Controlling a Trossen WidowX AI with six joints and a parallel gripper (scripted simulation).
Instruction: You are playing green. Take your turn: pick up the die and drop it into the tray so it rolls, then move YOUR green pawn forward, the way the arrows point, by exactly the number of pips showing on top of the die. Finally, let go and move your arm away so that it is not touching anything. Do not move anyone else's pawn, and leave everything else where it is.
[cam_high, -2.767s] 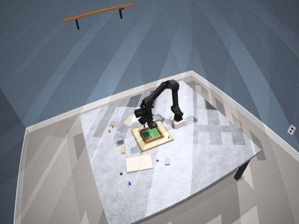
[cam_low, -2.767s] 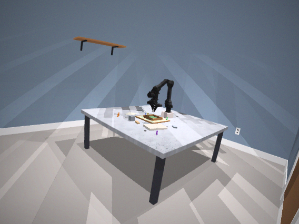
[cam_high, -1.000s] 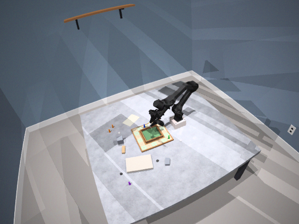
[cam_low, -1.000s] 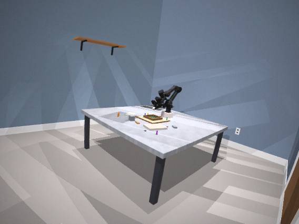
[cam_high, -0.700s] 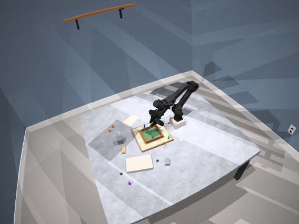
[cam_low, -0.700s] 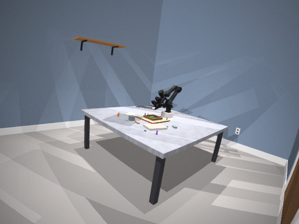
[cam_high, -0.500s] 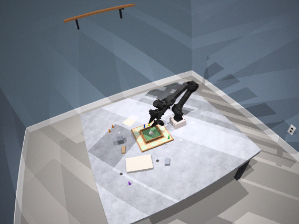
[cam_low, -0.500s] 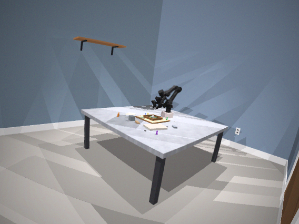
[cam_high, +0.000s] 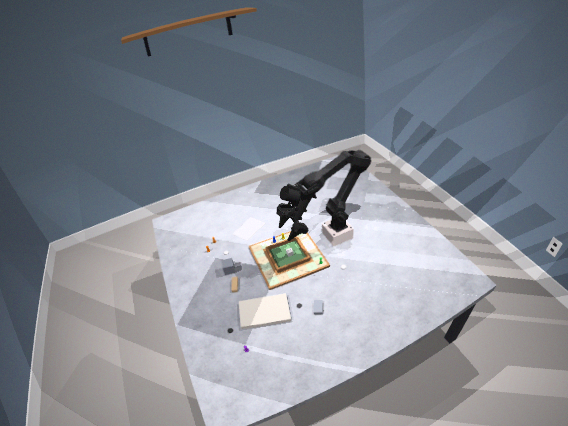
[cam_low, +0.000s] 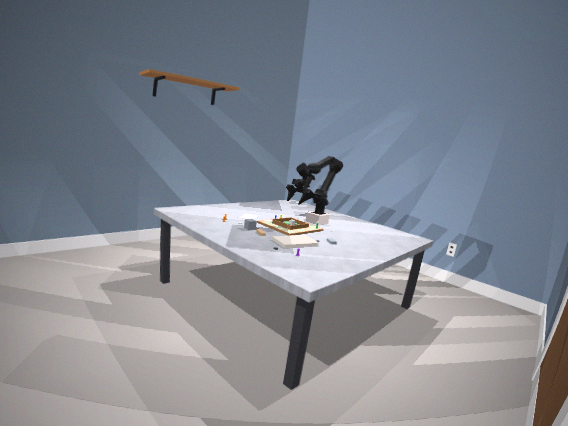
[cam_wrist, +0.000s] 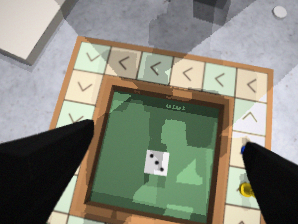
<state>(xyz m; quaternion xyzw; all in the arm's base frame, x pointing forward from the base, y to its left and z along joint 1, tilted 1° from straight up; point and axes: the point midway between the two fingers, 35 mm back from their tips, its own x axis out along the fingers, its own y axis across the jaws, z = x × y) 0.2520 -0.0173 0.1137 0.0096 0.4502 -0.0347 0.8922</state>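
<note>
Right now my gripper tip is 12 cm to the right of the green pawn, 12 cm above it and 10 cm past it. From my gripper tip the other things lie so: white die: 12 cm below, 2 cm behind; green tray: 14 cm below; blue pawn: 12 cm below, 11 cm to the right.
</note>
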